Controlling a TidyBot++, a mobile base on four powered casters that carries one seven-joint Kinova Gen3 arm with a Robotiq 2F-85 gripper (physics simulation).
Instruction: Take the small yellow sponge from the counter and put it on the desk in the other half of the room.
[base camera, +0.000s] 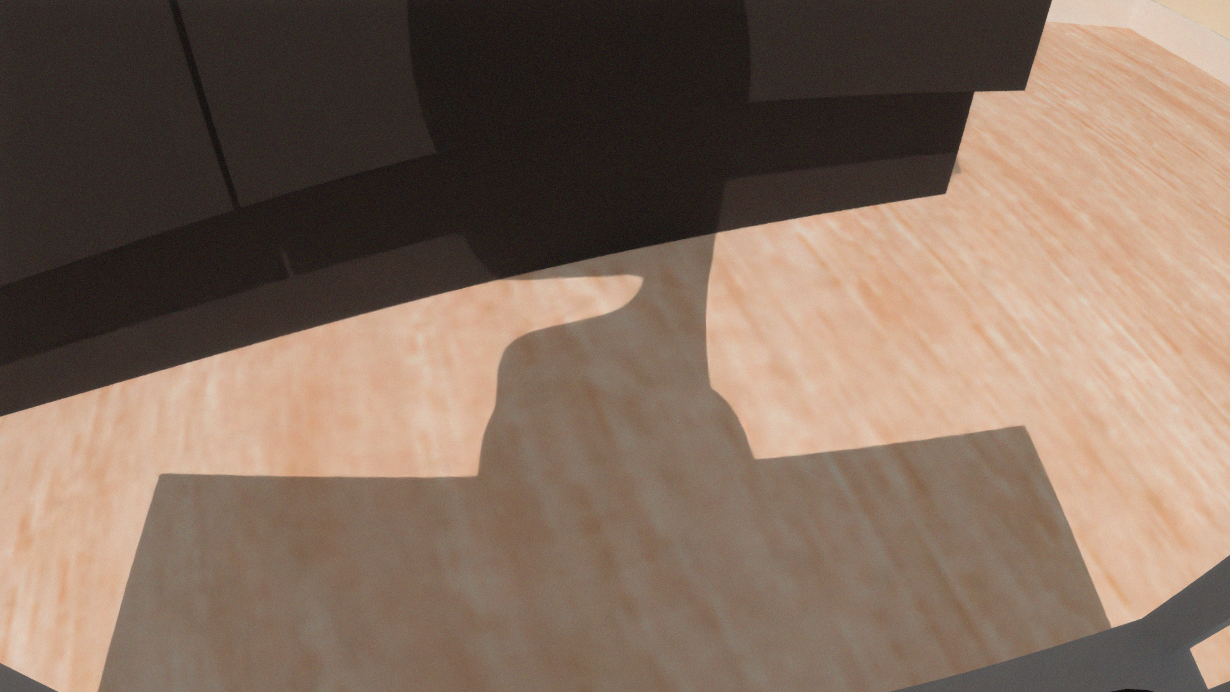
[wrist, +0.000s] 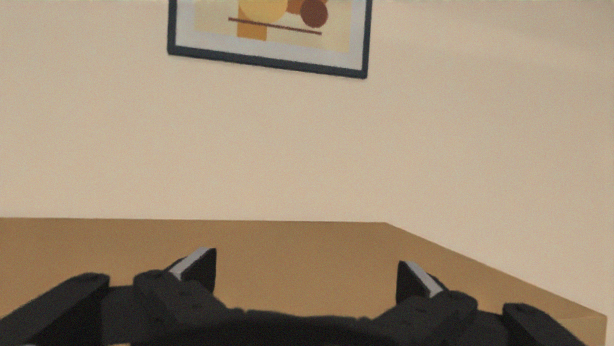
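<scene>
My gripper is open in the wrist view, with its fingers wide apart and no object between them. Beyond and between the fingers a flat brown top shows, which looks like the counter's. Its far edge meets the wall and its right edge runs down to the right. In the base camera view a dark cabinet front with a recessed base stands close ahead, its right end toward the upper right. The small yellow sponge and the desk do not show in either view.
A beige wall rises behind the brown top, with a dark-framed picture on it. Pale wood floor lies before and to the right of the cabinet, partly under a shadow. A grey part of the base shows at the lower right.
</scene>
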